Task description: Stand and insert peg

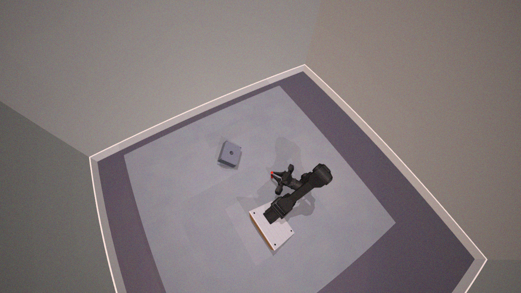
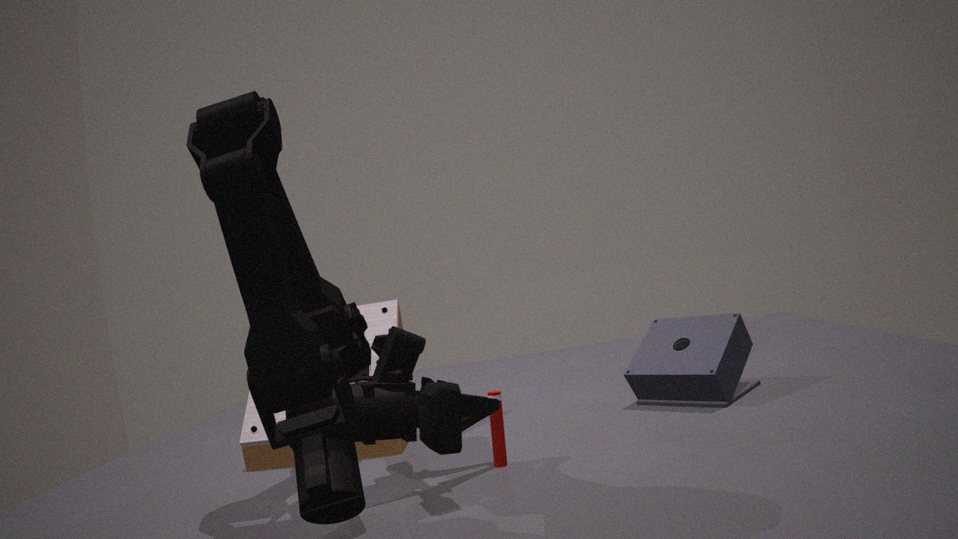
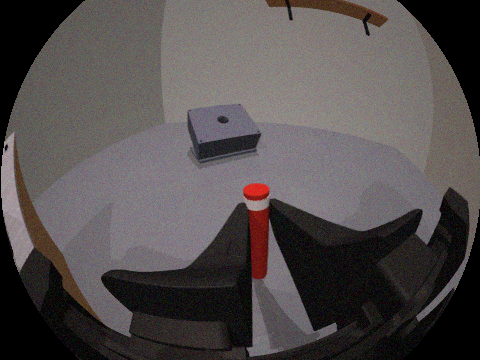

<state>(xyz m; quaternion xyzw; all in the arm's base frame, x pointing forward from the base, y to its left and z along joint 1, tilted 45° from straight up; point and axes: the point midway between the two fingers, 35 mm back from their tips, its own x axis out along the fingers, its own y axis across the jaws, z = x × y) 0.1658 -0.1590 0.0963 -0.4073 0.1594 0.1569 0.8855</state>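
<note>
Now: gripper tip 1 cm above the red peg. The rest, counted from my gripper tip: grey sloped panel 26 cm ahead, 14 cm to the left, 2 cm below.
</note>
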